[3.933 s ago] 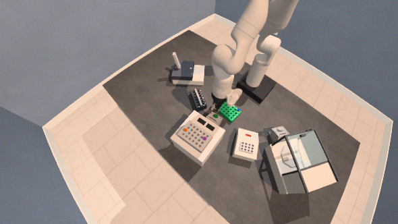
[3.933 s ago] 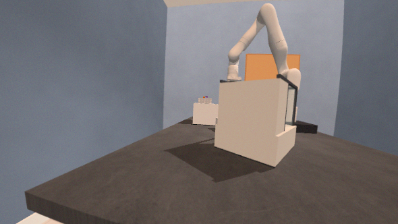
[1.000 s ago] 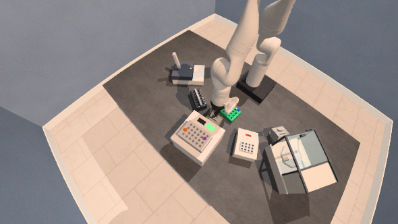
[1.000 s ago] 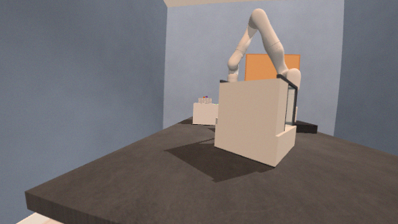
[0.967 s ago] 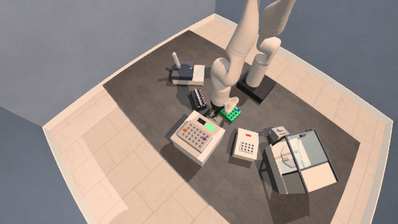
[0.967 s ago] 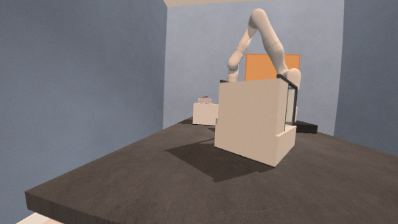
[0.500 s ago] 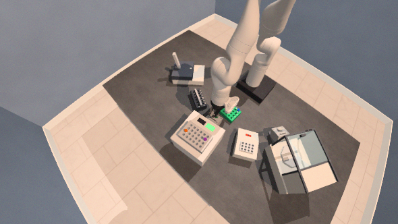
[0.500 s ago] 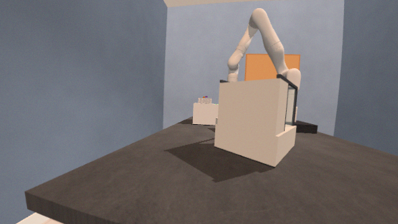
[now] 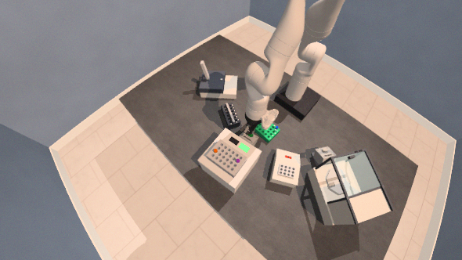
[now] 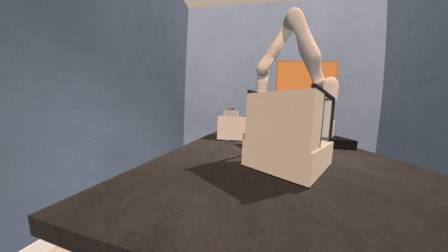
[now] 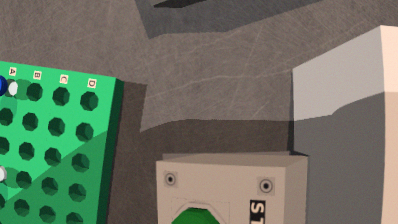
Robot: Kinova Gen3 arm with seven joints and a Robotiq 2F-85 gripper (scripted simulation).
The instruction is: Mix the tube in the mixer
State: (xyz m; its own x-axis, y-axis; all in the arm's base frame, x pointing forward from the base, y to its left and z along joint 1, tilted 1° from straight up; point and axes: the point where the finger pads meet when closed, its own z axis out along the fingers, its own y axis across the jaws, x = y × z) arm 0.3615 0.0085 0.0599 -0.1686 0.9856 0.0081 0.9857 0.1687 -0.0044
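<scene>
Right now the green start key is 40 mm below my hand. The rest, counted from my hand: green tube rack (100 mm behind, 90 mm below, 10 mm to the left); then blue-capped tube (130 mm behind, 80 mm below, 60 mm to the left); then grey mixer block (180 mm ahead, 40 mm above, 30 mm to the left).
</scene>
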